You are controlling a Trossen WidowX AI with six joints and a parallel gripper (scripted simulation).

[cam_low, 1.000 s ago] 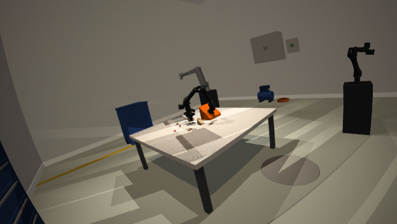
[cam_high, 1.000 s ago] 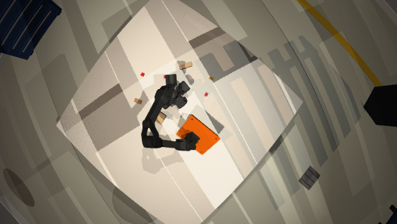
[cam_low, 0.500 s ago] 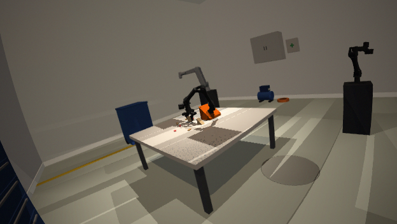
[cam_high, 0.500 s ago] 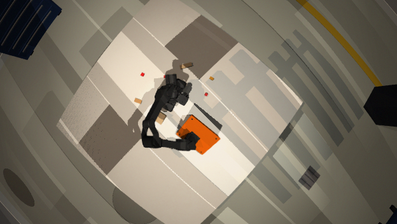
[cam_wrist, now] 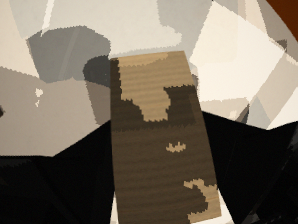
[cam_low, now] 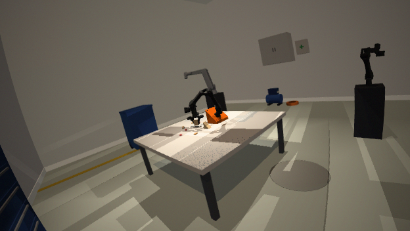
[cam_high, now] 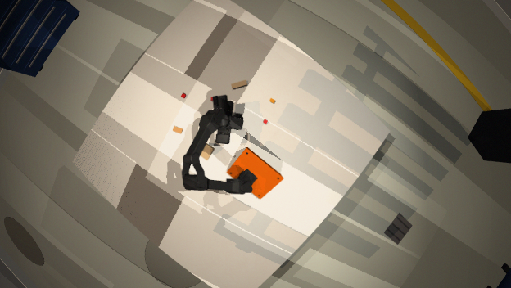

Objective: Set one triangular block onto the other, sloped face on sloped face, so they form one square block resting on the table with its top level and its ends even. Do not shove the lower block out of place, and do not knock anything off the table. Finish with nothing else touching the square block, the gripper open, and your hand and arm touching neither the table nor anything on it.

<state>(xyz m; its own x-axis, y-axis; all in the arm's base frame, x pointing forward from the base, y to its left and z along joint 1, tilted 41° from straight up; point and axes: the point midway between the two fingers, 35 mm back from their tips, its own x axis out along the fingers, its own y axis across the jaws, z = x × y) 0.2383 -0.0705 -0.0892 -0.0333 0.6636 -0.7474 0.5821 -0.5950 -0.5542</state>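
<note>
Right now the light wooden triangular block is 10 mm ahead of my gripper tip and 10 mm above it. The rest, counted from my gripper tip: small orange cube 90 mm behind, 220 mm to the right, 30 mm below.
</note>
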